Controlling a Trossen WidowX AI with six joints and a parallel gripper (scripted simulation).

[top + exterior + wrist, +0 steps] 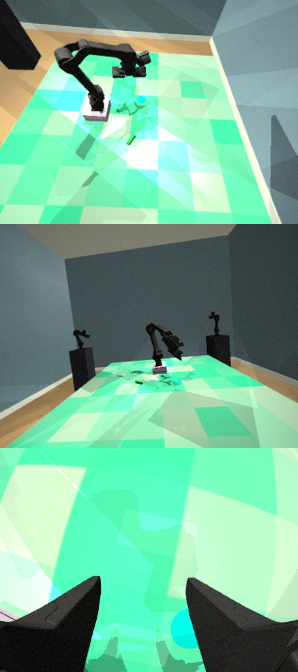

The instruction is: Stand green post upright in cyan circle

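The green post lies 350 mm to the right of my gripper tip, 140 mm below it and 10 mm ahead of it. Also, from my gripper tip: cyan circle: 150 mm below, 70 mm ahead, 60 mm to the right.
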